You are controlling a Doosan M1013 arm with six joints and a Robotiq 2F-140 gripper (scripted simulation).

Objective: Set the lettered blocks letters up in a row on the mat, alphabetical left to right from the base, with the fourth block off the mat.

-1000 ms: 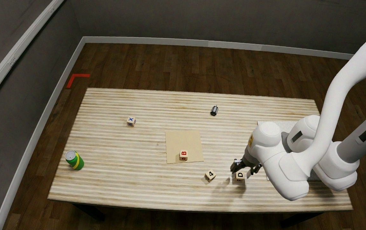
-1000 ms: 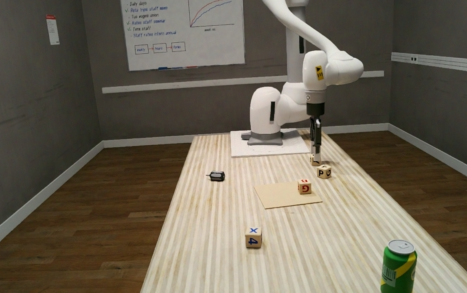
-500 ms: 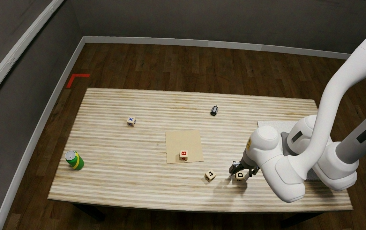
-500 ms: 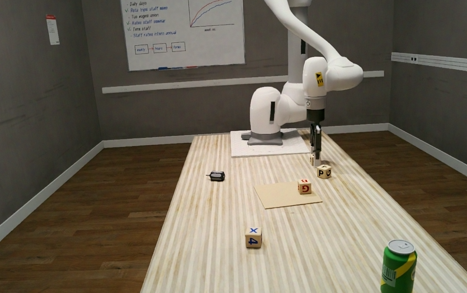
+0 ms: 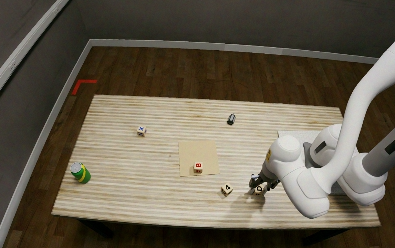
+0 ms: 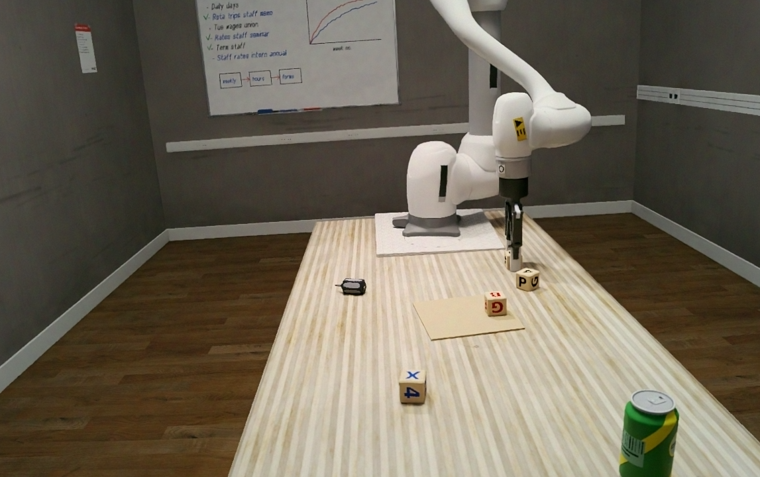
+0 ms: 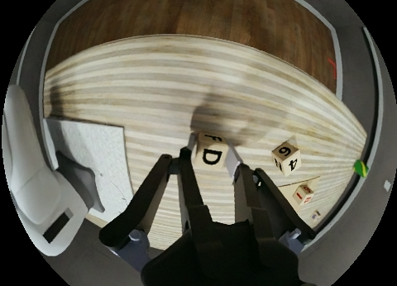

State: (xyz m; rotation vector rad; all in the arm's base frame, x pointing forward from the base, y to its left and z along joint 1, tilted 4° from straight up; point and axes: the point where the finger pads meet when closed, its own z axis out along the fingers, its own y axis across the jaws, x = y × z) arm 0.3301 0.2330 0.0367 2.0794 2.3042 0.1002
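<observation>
Right now the tan mat is 320 mm ahead of my hand, 130 mm to the right of it and 30 mm below it. From my hand the other things lie so: black object: 170 mm ahead, 410 mm to the right, 20 mm below.
</observation>
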